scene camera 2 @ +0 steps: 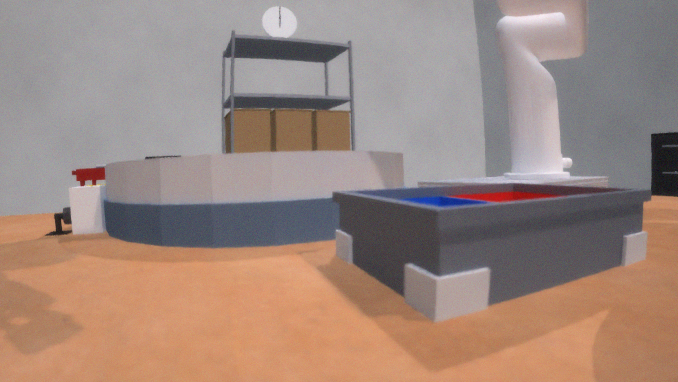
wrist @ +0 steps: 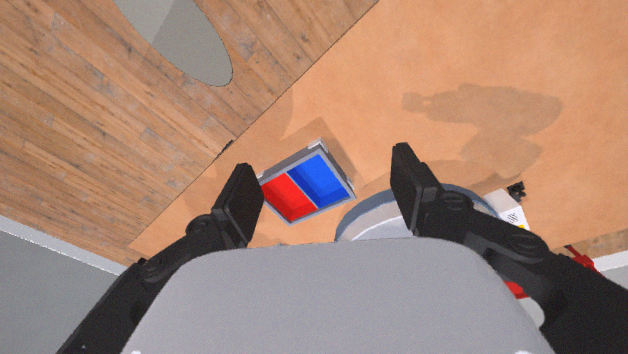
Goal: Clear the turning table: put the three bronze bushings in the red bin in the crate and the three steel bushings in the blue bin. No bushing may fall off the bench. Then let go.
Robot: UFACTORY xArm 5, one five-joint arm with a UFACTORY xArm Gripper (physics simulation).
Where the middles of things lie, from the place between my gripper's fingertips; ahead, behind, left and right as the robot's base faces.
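Relative to my hand, the crate (scene camera 2: 450,251) is 15 cm to the right, 17 cm behind and 25 cm below; the turning table (scene camera 2: 258,199) is 50 cm to the right, 6 cm behind and 23 cm below. Going by their middles, the crate is the nearest to my hand of the things named here.
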